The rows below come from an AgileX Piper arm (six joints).
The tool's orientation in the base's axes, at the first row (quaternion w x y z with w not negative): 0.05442 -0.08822 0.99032 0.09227
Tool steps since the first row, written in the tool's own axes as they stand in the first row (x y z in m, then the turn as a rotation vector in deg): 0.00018 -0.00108 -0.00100 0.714 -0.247 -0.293; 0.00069 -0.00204 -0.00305 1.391 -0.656 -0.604; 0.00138 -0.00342 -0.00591 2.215 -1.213 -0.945; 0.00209 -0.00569 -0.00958 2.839 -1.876 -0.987; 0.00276 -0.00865 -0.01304 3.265 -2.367 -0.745; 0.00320 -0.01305 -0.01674 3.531 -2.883 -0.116; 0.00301 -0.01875 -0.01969 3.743 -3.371 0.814; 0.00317 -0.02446 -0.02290 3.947 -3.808 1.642; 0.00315 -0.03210 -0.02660 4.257 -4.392 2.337; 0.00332 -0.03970 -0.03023 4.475 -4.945 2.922; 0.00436 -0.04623 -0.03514 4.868 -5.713 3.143; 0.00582 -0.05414 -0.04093 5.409 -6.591 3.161
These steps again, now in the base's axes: -0.00007 -0.00127 0.00077 -0.680 -0.413 0.155; -0.00058 -0.00267 0.00254 -1.295 -0.980 0.304; -0.00126 -0.00467 0.00501 -2.030 -1.720 0.438; -0.00187 -0.00769 0.00812 -2.522 -2.472 0.287; -0.00230 -0.01133 0.01090 -2.826 -2.971 -0.087; -0.00225 -0.01637 0.01370 -2.933 -3.393 -0.824; -0.00128 -0.02242 0.01562 -2.965 -3.721 -1.843; -0.00068 -0.02859 0.01775 -3.008 -4.018 -2.753; 0.00041 -0.03669 0.02004 -3.140 -4.500 -3.572; 0.00132 -0.04477 0.02225 -3.198 -4.959 -4.266; 0.00106 -0.05220 0.02579 -3.420 -5.724 -4.664; 0.00056 -0.06121 0.02989 -3.786 -6.659 -4.901
